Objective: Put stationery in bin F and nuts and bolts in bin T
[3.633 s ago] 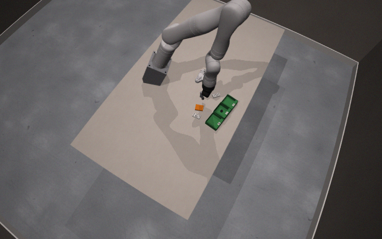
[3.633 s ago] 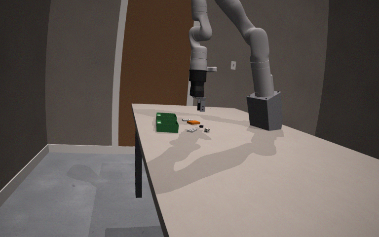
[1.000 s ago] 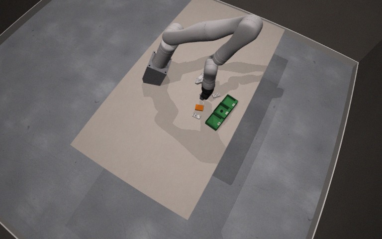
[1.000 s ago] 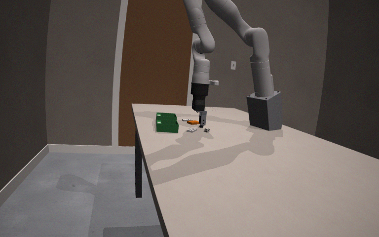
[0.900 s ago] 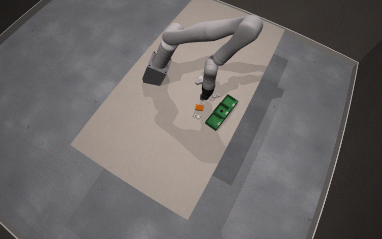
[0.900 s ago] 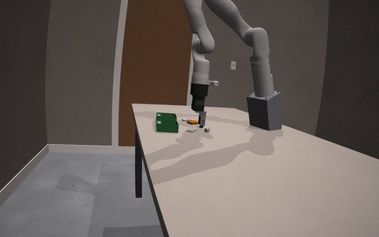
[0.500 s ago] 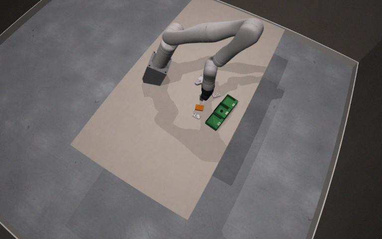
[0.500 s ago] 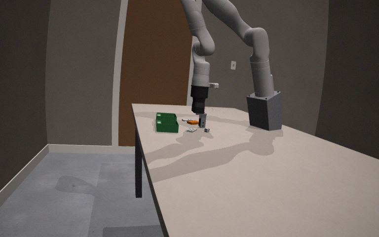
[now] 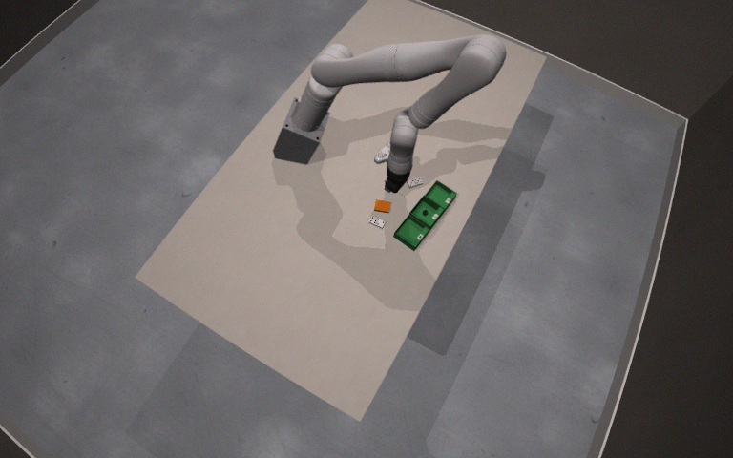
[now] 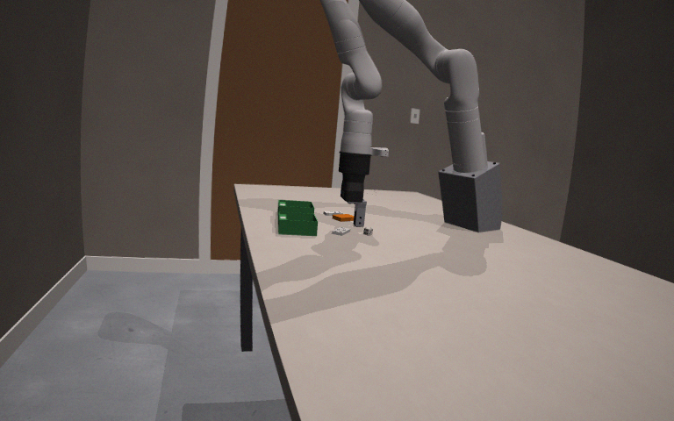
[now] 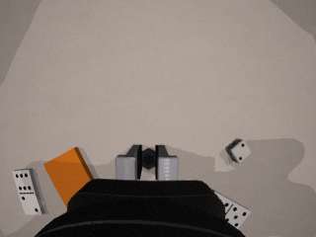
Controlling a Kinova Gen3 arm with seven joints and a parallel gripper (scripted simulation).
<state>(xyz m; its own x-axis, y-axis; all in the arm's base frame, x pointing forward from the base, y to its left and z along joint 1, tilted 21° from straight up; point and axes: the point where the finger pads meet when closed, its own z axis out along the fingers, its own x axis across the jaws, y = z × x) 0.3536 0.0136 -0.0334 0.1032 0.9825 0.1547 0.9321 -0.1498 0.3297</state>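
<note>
Right now my hand is 160 mm short of the green three-compartment bin and 30 mm to the left of it. The rest, counted from my hand: orange flat block (20 mm ahead, 70 mm to the right, 10 mm below); die (80 mm to the left, 10 mm below).
</note>
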